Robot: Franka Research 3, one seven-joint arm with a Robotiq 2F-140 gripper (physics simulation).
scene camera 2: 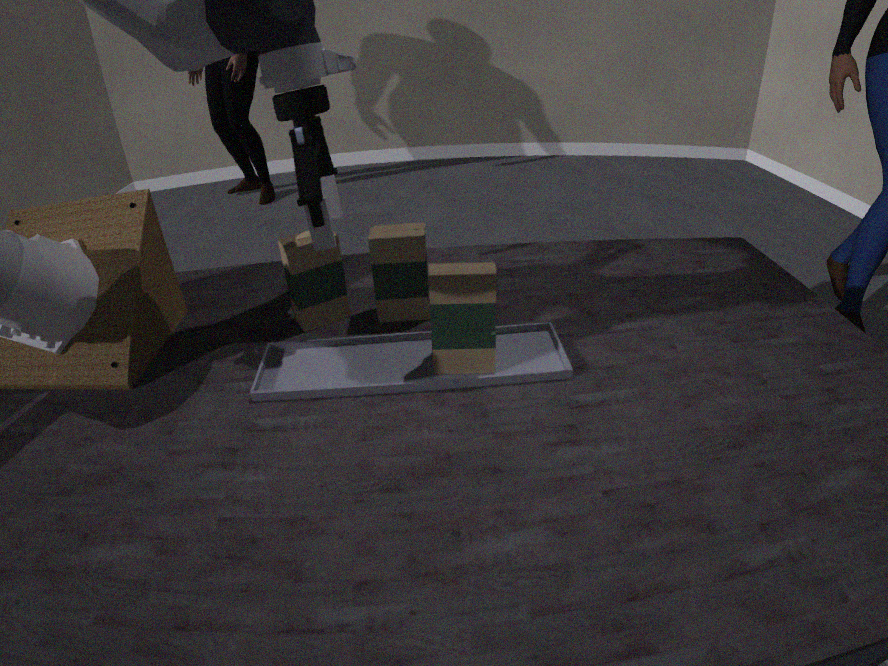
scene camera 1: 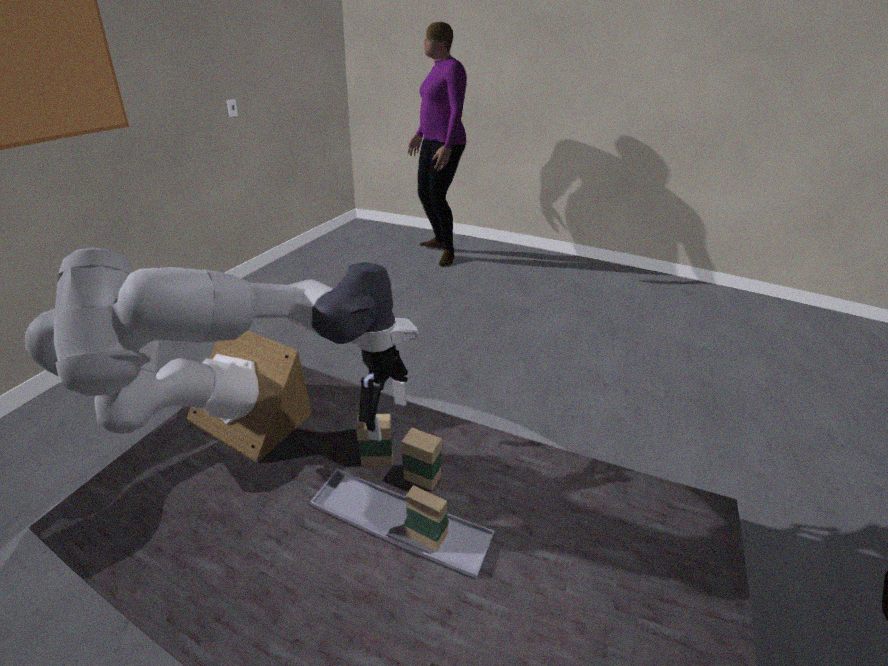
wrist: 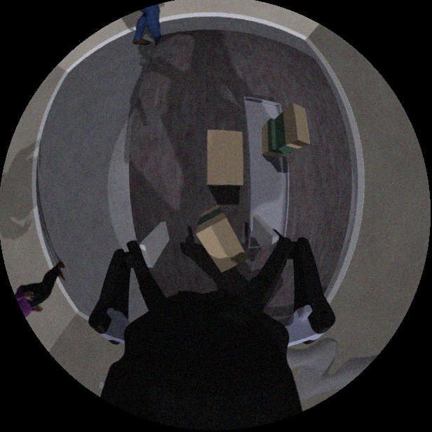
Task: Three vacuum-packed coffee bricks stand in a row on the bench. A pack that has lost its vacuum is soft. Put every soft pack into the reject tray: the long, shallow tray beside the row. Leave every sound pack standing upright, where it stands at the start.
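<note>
One coffee pack [scene camera 1: 426, 519] [scene camera 2: 463, 319] [wrist: 286, 131], tan with a green band, stands upright in the reject tray [scene camera 1: 356, 505] [scene camera 2: 322, 365] [wrist: 267, 200]. A second pack [scene camera 1: 421, 458] [scene camera 2: 399, 273] [wrist: 225, 157] stands upright on the bench behind the tray. The third pack [scene camera 1: 375, 448] [scene camera 2: 317, 283] [wrist: 220, 242], nearest the robot base, is turned at an angle and its top looks bent or creased in scene camera 2. My gripper [scene camera 1: 388, 412] [scene camera 2: 327, 218] [wrist: 209, 228] is open and empty, with its fingertips above and to either side of the third pack's top.
The wooden base block [scene camera 1: 261, 390] [scene camera 2: 93, 286] of the arm stands left of the packs. A person in purple [scene camera 1: 443, 100] stands on the floor near the back wall. A person in blue trousers [scene camera 2: 871, 164] [wrist: 148, 25] stands beyond the bench's far end.
</note>
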